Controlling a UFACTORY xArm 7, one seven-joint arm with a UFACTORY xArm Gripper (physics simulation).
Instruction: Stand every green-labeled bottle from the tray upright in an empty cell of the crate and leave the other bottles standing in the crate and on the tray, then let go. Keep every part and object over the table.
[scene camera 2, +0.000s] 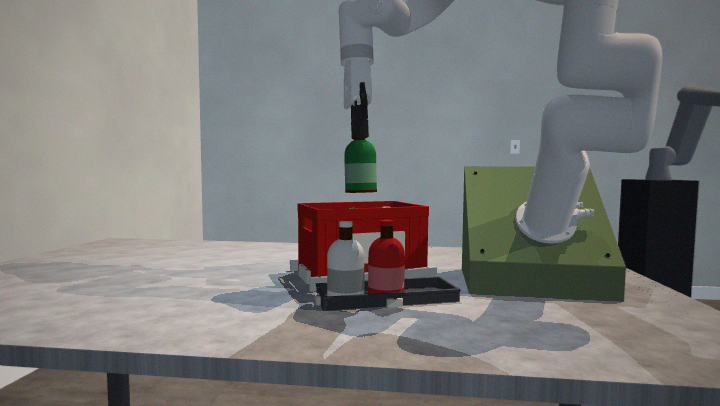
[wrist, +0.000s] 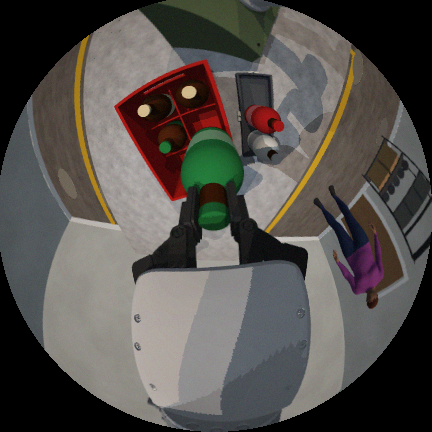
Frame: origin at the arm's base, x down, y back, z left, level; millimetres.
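Seen in the pictures: gripper, fingertip midpoint: (scene camera 2: 360, 138) (wrist: 212, 194); arm's base, link origin: (scene camera 2: 545, 221).
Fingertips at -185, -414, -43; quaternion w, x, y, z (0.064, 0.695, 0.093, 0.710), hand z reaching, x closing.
Observation:
Offsets run from my fingertips to a thing's middle, as dx, dy, dz. "*": to the spot under its first point.
My gripper (scene camera 2: 360, 126) (wrist: 212, 194) is shut on the neck of a green-labeled bottle @(+46, +1, +1) (scene camera 2: 360, 163) (wrist: 212, 160). The bottle hangs upright above the red crate (scene camera 2: 312, 247) (wrist: 145, 153), its base a little over the rim. In the wrist view the crate holds two brown bottles with cream caps @(+247, +98, -43) (wrist: 188, 93) @(+247, +69, -131) (wrist: 144, 110) and a brown bottle with a green cap @(+247, -16, -91) (wrist: 171, 136). The held bottle hides part of the crate's near cells. On the black tray @(* +320, +138, +173) (scene camera 2: 428, 297) (wrist: 255, 76) stand a white bottle @(+250, -25, +165) (scene camera 2: 345, 264) (wrist: 263, 144) and a red bottle @(+250, +57, +142) (scene camera 2: 386, 264) (wrist: 262, 118).
The tray stands close beside the crate, in front of it in the scene view. The green robot base block (scene camera 2: 542, 279) (wrist: 215, 32) is right of the crate in the scene view. Pale low brackets @(* +313, +152, -1) (scene camera 2: 423, 272) lie by the crate's foot.

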